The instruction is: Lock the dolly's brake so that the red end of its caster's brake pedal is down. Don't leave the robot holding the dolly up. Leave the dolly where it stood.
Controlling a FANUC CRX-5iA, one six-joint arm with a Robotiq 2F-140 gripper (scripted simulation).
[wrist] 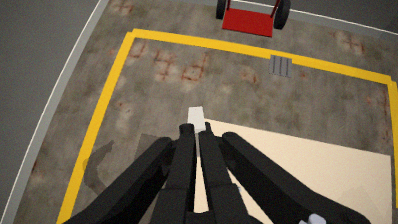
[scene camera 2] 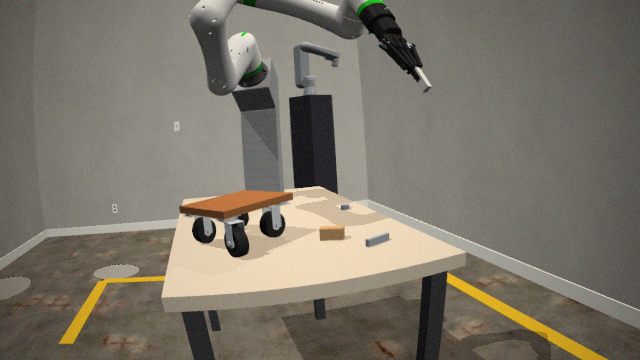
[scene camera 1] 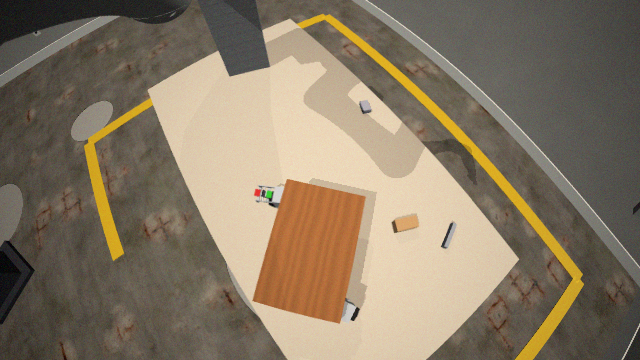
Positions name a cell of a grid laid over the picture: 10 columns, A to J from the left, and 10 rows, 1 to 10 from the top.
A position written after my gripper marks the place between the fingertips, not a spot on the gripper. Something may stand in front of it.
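My gripper (scene camera 2: G3) is visible; the wrist view includes the gripper (wrist: E6) as well.
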